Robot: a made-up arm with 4 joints. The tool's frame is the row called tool. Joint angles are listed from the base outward. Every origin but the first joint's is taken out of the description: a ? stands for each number. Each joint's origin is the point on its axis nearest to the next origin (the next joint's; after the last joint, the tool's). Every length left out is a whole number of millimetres.
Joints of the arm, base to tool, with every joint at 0 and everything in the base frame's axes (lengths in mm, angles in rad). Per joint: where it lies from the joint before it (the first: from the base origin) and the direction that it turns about. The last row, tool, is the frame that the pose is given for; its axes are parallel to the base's.
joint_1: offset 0 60 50 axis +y
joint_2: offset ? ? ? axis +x
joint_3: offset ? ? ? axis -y
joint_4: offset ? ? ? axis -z
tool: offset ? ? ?
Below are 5 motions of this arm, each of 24 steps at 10 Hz.
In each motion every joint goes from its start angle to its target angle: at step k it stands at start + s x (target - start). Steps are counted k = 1, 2, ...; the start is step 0. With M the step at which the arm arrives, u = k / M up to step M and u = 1 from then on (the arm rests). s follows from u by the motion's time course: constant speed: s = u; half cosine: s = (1 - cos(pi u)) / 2; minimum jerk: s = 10 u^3 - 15 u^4 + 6 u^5.
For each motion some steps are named. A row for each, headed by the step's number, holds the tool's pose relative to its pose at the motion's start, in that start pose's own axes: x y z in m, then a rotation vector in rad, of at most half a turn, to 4 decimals.
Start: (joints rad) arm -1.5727 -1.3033 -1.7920 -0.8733
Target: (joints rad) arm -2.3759 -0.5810 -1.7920 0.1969
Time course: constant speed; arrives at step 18
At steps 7, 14, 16, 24:
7: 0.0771 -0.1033 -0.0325 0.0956 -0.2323 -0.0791
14: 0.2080 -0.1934 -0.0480 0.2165 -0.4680 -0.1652
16: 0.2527 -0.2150 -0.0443 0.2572 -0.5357 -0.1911
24: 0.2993 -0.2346 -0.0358 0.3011 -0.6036 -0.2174

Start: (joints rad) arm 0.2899 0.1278 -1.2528 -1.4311
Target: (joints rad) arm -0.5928 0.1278 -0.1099 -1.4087
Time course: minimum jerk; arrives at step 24
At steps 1, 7, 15, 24:
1: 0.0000 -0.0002 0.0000 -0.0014 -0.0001 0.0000
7: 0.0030 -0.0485 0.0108 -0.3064 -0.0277 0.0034
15: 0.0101 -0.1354 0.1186 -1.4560 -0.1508 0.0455
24: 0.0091 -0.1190 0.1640 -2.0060 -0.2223 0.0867

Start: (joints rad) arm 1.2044 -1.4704 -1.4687 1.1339
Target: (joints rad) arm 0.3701 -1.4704 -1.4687 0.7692
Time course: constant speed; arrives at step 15
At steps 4, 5, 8, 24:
4: -0.0503 0.0311 -0.0250 0.1225 0.1844 0.0743
5: -0.0634 0.0395 -0.0293 0.1559 0.2286 0.0926
8: -0.1035 0.0659 -0.0370 0.2628 0.3567 0.1462
24: -0.1964 0.1313 -0.0246 0.5489 0.6256 0.2589

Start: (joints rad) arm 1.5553 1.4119 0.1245 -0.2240
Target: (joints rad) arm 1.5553 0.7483 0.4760 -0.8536
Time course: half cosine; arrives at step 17
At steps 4, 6, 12, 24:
4: 0.0189 0.0240 0.0308 -0.0947 -0.0218 0.0948
6: 0.0403 0.0551 0.0627 -0.2026 -0.0370 0.2056
12: 0.1145 0.1981 0.1461 -0.5932 -0.0085 0.6298
24: 0.1404 0.2625 0.1617 -0.7399 0.0374 0.7986

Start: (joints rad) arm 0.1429 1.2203 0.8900 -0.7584
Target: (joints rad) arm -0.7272 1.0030 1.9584 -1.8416
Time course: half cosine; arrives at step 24
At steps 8, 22, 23, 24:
8: 0.1030 -0.0339 -0.0154 -0.1801 -0.3323 0.4197
22: 0.2759 -0.0035 0.0624 -1.1778 -1.2192 1.1594
23: 0.2766 -0.0023 0.0640 -1.2013 -1.2317 1.1616
24: 0.2768 -0.0019 0.0646 -1.2092 -1.2358 1.1623

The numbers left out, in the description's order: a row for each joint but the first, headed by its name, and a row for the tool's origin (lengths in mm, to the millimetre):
joint_2: -140 0 -220
joint_3: 0 -290 400
joint_4: 40 0 -130
tool: 10 -50 0

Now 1 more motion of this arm.
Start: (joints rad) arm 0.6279 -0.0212 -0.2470 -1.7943
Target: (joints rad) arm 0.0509 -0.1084 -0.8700 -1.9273
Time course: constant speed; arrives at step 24
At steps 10, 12, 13, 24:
10: 0.0203 0.0340 -0.0405 0.0262 0.0243 0.0334
12: 0.0243 0.0398 -0.0497 0.0313 0.0278 0.0382
13: 0.0262 0.0426 -0.0544 0.0338 0.0294 0.0404
24: 0.0472 0.0664 -0.1110 0.0593 0.0359 0.0574

